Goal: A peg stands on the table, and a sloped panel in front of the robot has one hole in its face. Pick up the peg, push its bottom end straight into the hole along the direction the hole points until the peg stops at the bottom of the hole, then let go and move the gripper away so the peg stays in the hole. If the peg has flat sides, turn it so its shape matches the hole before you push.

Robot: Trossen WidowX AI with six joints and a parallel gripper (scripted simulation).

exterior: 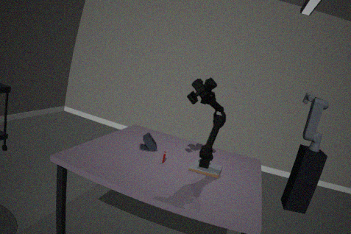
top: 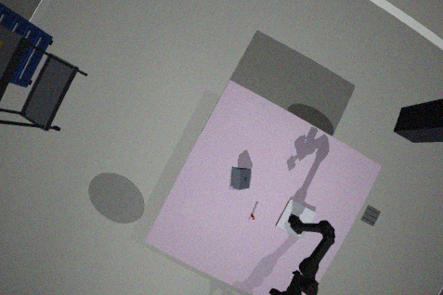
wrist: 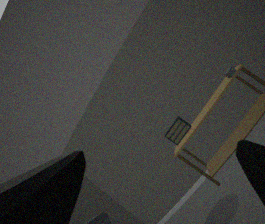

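Now: the red peg 16 cm ahead of my gripper tip, 24 cm to the right of it and 53 cm below it. Also, from my gripper tip: grey sloped panel (34 cm ahead, 45 cm to the right, 54 cm below).
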